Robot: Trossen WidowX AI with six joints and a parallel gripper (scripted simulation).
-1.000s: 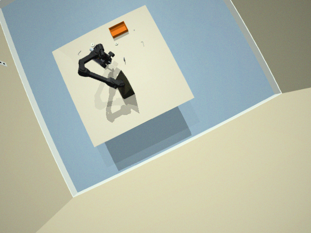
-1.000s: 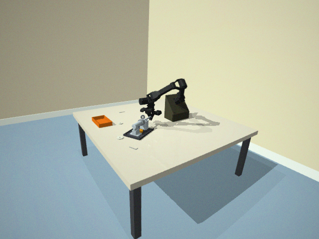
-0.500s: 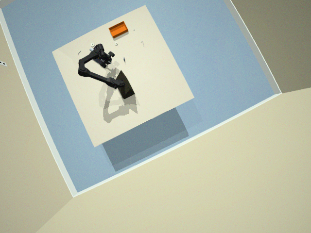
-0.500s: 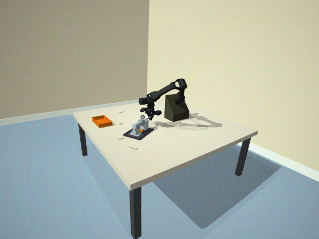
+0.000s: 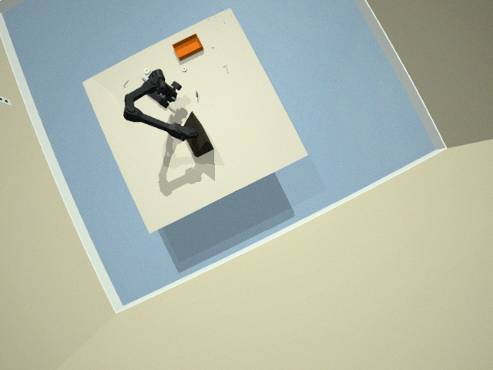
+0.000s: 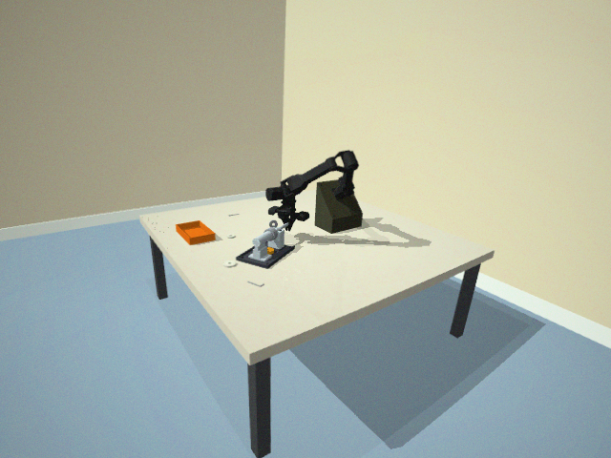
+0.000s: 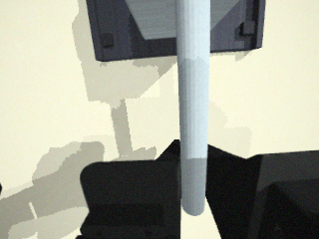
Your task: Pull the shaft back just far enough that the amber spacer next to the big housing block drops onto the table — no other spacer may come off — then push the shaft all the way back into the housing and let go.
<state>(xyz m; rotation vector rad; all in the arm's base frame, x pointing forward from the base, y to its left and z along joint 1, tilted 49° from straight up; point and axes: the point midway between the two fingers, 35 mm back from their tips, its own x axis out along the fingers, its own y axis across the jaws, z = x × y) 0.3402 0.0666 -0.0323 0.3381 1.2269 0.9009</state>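
The pale grey shaft is 70 mm ahead of my gripper tip, 30 mm to the left of it and 40 mm above it. Also, from my gripper tip: amber spacer 160 mm ahead, 80 mm to the left, 30 mm below; orange tray 330 mm ahead, 280 mm to the right, 30 mm below.
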